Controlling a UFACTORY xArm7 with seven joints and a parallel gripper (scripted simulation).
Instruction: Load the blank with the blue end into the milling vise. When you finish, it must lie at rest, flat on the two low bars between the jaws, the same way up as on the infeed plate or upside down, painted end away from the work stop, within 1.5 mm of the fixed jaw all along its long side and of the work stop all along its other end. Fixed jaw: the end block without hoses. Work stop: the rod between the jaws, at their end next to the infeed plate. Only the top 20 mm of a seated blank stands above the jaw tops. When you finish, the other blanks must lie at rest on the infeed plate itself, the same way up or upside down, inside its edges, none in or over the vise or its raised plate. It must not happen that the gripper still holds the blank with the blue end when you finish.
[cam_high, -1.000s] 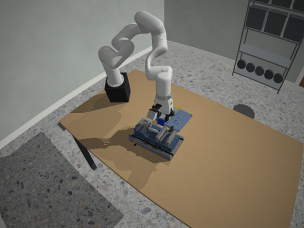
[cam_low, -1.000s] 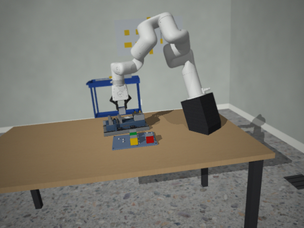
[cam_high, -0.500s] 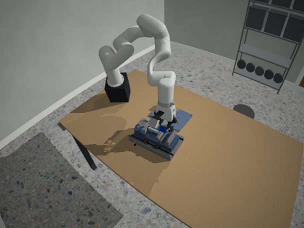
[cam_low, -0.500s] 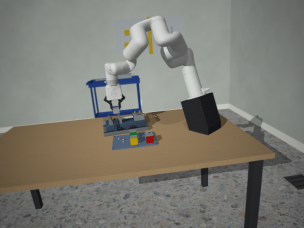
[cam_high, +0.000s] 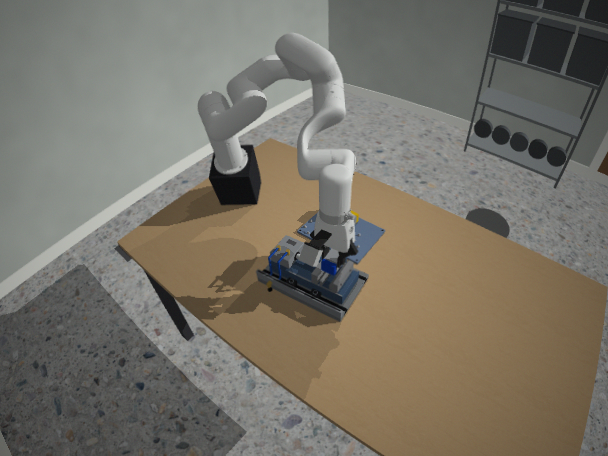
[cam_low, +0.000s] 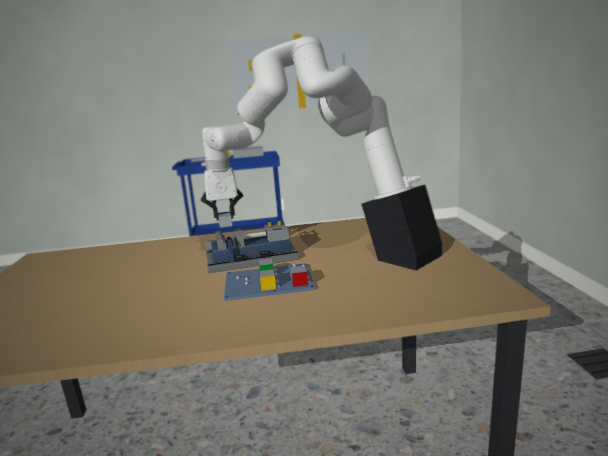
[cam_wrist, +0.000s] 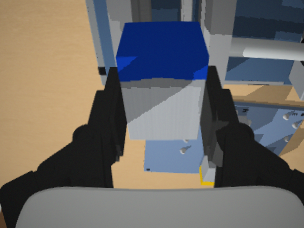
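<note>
Right now the fixed jaw is 2 cm ahead of my hand, 2 cm to the left of it and 9 cm below it. The rest, counted from my hand: black work stop rod: 1 cm behind, 6 cm to the left, 8 cm below; blue-ended blank: 2 cm below; moving jaw: 4 cm behind, 1 cm to the left, 9 cm below.
</note>
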